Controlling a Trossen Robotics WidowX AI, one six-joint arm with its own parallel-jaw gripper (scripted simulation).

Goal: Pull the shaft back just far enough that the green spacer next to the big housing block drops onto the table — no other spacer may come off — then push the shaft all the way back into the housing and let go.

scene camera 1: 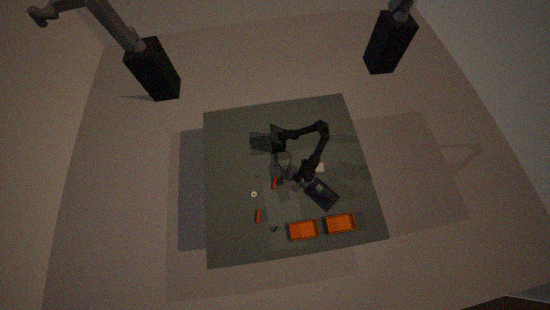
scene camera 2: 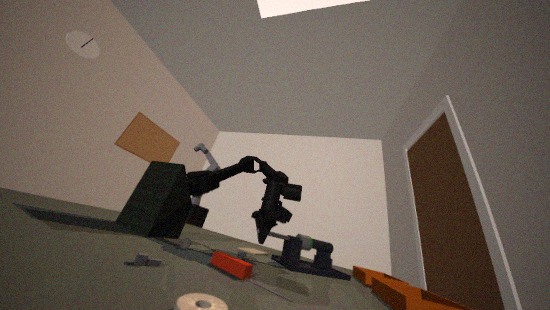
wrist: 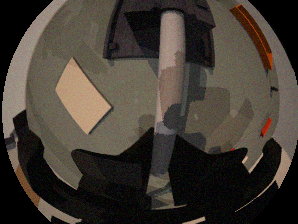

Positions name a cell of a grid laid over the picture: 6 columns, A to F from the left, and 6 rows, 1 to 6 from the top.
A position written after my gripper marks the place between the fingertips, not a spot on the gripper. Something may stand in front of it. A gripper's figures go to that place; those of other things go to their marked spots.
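A beige card (wrist: B3) is 16 cm from the lens. I also see a shaft (wrist: D2), and the marked spots on the beige card and the shaft are 14 cm apart. My gripper (wrist: D4) is 10 cm from the lens, while the shaft is 5 cm from the lens.
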